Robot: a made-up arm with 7 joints.
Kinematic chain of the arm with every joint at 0, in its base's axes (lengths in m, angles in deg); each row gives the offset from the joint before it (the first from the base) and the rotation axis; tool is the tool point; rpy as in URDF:
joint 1: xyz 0 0 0.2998 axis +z
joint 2: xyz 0 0 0 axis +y
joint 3: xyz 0 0 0.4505 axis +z
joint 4: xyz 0.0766 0 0 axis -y
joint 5: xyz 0.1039 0 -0.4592 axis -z
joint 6: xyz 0 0 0 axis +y
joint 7: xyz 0.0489 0 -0.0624 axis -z
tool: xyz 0 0 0 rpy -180 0 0
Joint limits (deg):
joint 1: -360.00..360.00
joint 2: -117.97..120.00
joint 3: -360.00..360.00
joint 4: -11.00..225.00
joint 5: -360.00..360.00
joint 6: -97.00..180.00
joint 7: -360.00..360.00
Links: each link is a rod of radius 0.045 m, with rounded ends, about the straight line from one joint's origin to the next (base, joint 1, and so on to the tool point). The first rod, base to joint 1, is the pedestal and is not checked.
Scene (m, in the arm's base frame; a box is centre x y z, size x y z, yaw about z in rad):
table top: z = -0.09
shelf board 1: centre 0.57 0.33 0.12 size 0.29 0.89 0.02 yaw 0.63
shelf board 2: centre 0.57 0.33 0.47 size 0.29 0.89 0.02 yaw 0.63
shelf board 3: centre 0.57 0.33 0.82 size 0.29 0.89 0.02 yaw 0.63
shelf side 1: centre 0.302 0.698 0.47 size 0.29 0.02 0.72 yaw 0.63
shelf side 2: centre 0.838 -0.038 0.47 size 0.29 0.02 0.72 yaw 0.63
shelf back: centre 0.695 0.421 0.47 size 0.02 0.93 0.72 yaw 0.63
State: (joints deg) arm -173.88 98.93 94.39 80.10 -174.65 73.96 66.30
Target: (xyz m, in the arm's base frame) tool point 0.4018 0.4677 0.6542
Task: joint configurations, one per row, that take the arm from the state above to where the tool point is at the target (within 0.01 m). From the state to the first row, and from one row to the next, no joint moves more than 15 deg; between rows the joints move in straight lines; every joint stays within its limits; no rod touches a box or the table.
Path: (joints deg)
1: -168.56 86.21 107.11 69.02 -169.60 75.67 61.53
2: -163.23 73.49 119.84 57.95 -164.54 77.38 56.77
3: -157.91 60.77 132.56 46.87 -159.49 79.10 52.00
4: -152.58 48.05 145.28 35.79 -154.43 80.81 47.23
5: -141.80 35.99 148.66 43.06 -160.53 77.67 52.00
6: -131.01 23.92 152.05 50.33 -166.63 74.53 56.77
7: -120.23 11.86 155.43 57.60 -172.73 71.39 61.53
8: -109.45 -0.20 158.82 64.86 -178.83 68.25 66.30

